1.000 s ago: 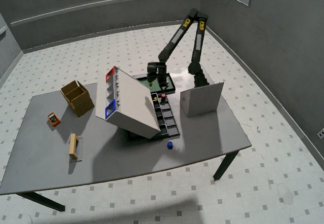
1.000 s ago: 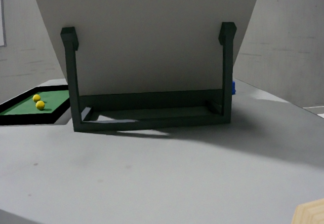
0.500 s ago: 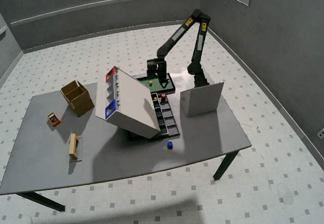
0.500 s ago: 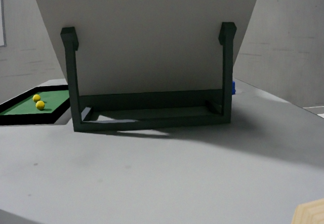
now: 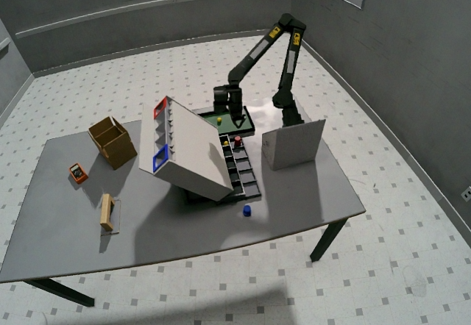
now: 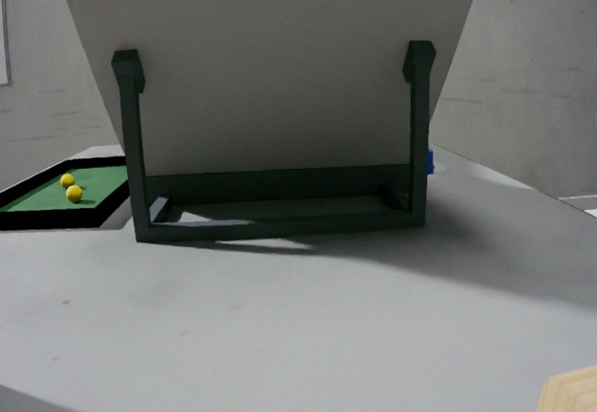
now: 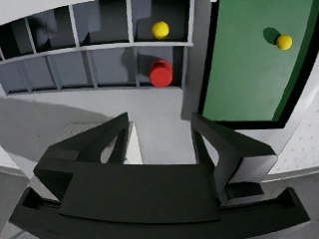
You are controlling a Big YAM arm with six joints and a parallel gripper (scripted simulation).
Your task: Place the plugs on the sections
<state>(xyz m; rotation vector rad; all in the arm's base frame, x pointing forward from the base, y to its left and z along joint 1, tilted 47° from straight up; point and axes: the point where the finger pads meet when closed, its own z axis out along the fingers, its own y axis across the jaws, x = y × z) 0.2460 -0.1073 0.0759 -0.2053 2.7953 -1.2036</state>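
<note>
The green marble tray lies 90 mm ahead of my hand, 170 mm to the right of it and 140 mm below it. The rest, counted from my hand: white sloped cover 180 mm ahead, 170 mm to the left, 60 mm above.
</note>
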